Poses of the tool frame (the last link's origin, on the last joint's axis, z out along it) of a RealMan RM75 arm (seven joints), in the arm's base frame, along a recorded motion.
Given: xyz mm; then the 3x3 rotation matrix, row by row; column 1 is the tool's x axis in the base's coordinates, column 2 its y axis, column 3 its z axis. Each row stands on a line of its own.
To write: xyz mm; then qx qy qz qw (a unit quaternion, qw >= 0). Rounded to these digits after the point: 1 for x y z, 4 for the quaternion. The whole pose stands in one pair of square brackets.
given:
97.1, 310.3, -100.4
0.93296, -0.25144, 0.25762
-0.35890, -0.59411, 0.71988
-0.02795, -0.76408, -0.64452
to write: [97.1, 310.3, -100.4, -0.8904, 0.1714, -0.0645, 0.4166]
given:
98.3, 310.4, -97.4
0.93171, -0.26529, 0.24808
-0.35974, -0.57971, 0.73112
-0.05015, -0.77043, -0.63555
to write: [98.3, 310.4, -97.4, -0.8870, 0.1762, -0.0558, 0.4232]
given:
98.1, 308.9, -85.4
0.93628, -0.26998, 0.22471
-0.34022, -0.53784, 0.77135
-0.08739, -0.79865, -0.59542
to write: [98.1, 308.9, -85.4, -0.8760, 0.1741, -0.0392, 0.4481]
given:
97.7, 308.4, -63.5
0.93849, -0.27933, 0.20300
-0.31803, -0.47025, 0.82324
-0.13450, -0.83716, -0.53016
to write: [97.7, 308.4, -63.5, -0.8572, 0.1742, -0.0200, 0.4843]
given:
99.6, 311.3, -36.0
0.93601, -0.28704, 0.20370
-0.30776, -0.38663, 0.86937
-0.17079, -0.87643, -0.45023
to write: [99.6, 311.3, -36.0, -0.8326, 0.1786, -0.0099, 0.5242]
